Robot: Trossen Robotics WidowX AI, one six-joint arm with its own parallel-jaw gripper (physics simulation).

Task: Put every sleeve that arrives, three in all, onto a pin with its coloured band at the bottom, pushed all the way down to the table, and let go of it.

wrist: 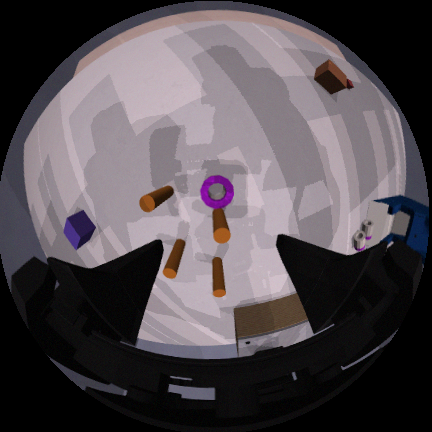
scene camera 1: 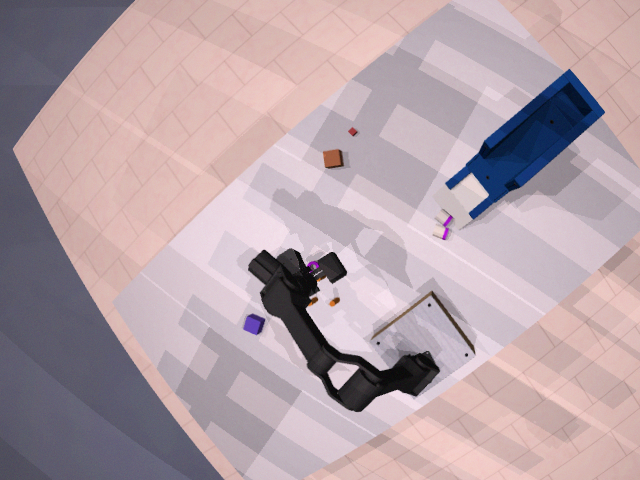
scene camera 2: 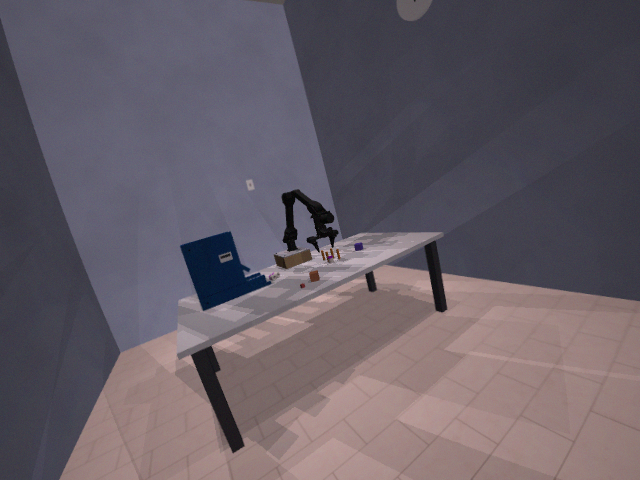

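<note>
Several orange-brown pins stand upright; one pin (scene camera 1: 334, 301) (wrist: 218, 277) is nearest the wooden box, another pin (wrist: 156, 198) is at the left of the wrist view. A sleeve (scene camera 1: 313, 266) (scene camera 2: 329, 259) (wrist: 204, 192) stands upright on the table, its magenta band on top, its hole showing grey with no pin in it, close beside a pin (wrist: 221, 227). Two white sleeves, one (scene camera 1: 443, 217) (wrist: 367, 228) and another (scene camera 1: 439, 231) (wrist: 359, 239), lie on their sides at the chute's mouth. My gripper (scene camera 1: 315, 269) (scene camera 2: 325, 248) (wrist: 220, 243) is wide open and empty, above the pins.
The blue chute (scene camera 1: 537, 144) (scene camera 2: 214, 271) has a pale ramp (scene camera 1: 465, 193). A wooden box (scene camera 1: 439, 330) (scene camera 2: 293, 258) (wrist: 270, 317) stands by the arm's base. A purple cube (scene camera 1: 253, 324) (scene camera 2: 358, 246) (wrist: 79, 230), an orange-brown cube (scene camera 1: 332, 158) (scene camera 2: 314, 275) (wrist: 330, 77) and a small red cube (scene camera 1: 352, 131) (scene camera 2: 302, 285) lie apart.
</note>
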